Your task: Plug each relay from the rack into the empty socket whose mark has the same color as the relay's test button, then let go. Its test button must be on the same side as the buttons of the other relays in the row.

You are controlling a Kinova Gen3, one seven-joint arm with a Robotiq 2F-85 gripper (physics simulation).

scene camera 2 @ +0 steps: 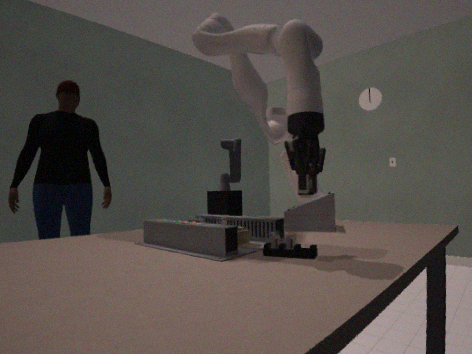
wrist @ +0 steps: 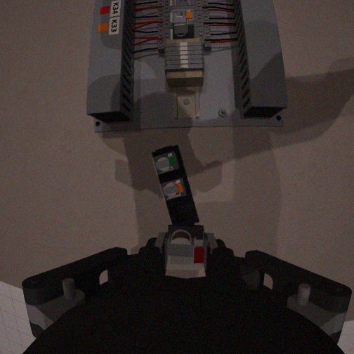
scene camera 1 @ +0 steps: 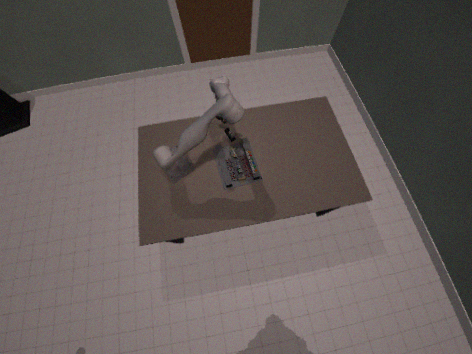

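Pixels of known places: gripper, fingertip midpoint: (scene camera 2: 308, 193) (scene camera 1: 225, 121); arm's base, link origin: (scene camera 2: 311, 200).
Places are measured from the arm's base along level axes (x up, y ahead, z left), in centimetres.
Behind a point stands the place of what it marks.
Note:
My gripper (wrist: 185, 244) (scene camera 2: 307, 189) @(z 14.0, x 3.1, y 44.4 cm) is shut on a pale relay (wrist: 180, 248) with a red test button on its right in the wrist view. It holds the relay up above the table, clear of the black rack (wrist: 185, 212) (scene camera 2: 290, 253) @(z 11.0, x -8.8, y 47.3 cm) (scene camera 1: 230, 134). The rack bears a green-button relay (wrist: 165, 163) and an orange-button relay (wrist: 172, 189). On the panel (wrist: 150, 107) (scene camera 1: 223, 172) @(z -17.9, x -3.4, y 29.6 cm), a seated relay (wrist: 181, 28) has an orange button on its right. Red mark (wrist: 104, 10) stands by label K34, orange mark (wrist: 103, 27) by K33. The row beyond is cut off in the wrist view.
Two tall grey ducts (wrist: 111, 75) (wrist: 265, 75) flank the row. Grey terminal blocks (wrist: 183, 55) and a beige end block (wrist: 184, 78) stand at the row's near end. The rack lies askew on the table (scene camera 1: 310, 150) @(z -24.5, x -9.6, y 93.7 cm) (scene camera 2: 125, 295) @(z 0.5, x -9.6, y 77.9 cm). A person (scene camera 2: 65, 145) stands behind the table.

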